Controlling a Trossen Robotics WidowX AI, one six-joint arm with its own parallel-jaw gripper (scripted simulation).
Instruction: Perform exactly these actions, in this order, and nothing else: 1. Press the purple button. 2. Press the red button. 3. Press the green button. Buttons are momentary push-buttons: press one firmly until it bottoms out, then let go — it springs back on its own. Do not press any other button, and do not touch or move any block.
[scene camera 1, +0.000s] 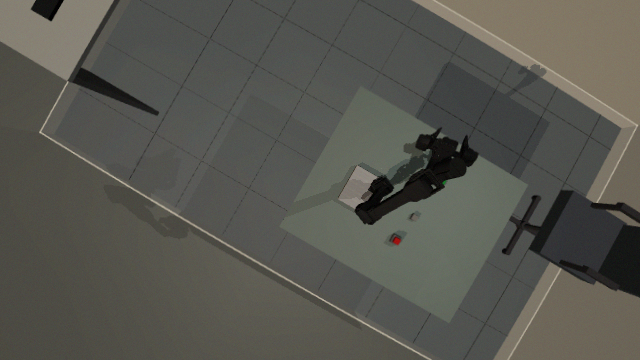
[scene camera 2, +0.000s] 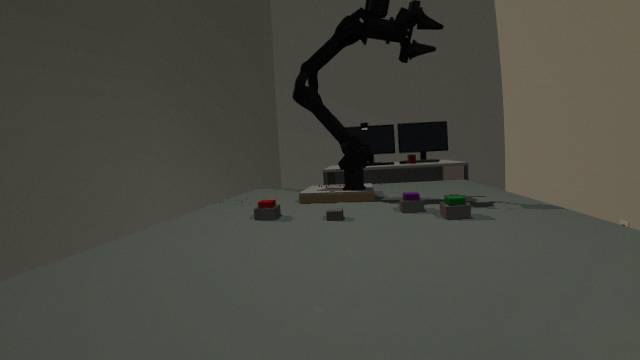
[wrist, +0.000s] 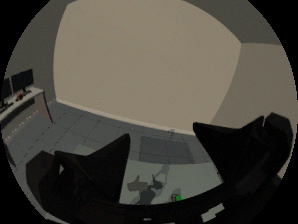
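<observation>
The gripper (scene camera 1: 453, 131) is open and there's nothing in it, and you'd see it in the wrist view (wrist: 162, 132) as well.
</observation>
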